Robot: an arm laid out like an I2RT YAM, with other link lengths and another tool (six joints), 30 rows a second.
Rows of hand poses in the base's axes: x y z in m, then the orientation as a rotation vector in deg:
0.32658 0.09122 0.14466 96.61 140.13 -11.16
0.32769 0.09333 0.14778 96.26 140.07 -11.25
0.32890 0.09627 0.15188 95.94 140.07 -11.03
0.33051 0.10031 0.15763 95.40 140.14 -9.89
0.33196 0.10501 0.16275 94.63 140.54 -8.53
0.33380 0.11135 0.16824 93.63 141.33 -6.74
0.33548 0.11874 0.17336 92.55 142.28 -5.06
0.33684 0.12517 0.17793 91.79 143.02 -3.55
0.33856 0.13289 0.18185 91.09 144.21 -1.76
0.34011 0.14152 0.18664 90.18 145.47 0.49
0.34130 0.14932 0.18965 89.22 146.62 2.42
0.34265 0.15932 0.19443 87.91 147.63 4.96
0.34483 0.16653 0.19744 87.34 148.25 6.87
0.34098 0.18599 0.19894 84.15 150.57 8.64
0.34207 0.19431 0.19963 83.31 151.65 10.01
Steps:
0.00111 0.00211 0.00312 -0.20 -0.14 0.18
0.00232 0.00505 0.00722 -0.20 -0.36 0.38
0.00393 0.00909 0.01297 0.23 -1.01 0.79
0.00538 0.01379 0.01809 0.86 -1.61 1.45
0.00722 0.02013 0.02358 1.84 -2.18 2.40
0.00890 0.02752 0.02870 2.82 -2.61 3.44
0.01026 0.03395 0.03327 3.73 -2.98 4.20
0.01198 0.04167 0.03719 5.04 -3.08 5.09
0.01353 0.05030 0.04198 6.57 -3.37 6.14
0.01472 0.05810 0.04499 7.87 -3.60 7.16
0.01607 0.06810 0.04977 9.36 -4.25 8.37
0.01825 0.07531 0.05278 10.55 -4.66 8.99
0.01440 0.09477 0.05428 11.69 -4.65 11.65
0.01549 0.10309 0.05497 12.74 -4.58 12.51

